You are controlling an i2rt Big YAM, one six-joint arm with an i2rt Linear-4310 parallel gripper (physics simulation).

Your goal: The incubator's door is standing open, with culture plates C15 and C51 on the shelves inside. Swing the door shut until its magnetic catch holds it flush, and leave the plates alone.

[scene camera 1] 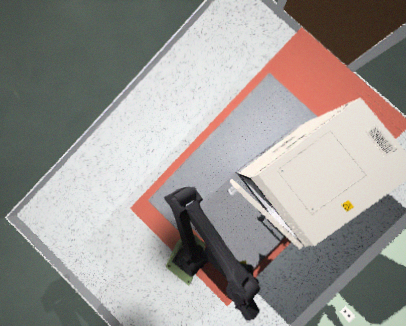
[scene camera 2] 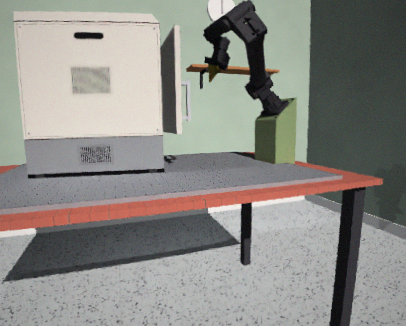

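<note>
The incubator stands on the table. Its cream door is ajar, at a small angle to the front, with a narrow dark gap widest at the handle side. The pale bar handle is on its outer face. My gripper is shut and empty, with yellow fingers pointing down. In scene camera 2 it hangs in the air to the right of the door, apart from it in that view. In scene camera 1 the arm mostly hides the gripper. Plates C15 and C51 are hidden inside the incubator.
My arm's green base block stands at the edge of the red-rimmed table, facing the incubator's front. An orange-brown shelf is on the wall behind the arm in scene camera 2.
</note>
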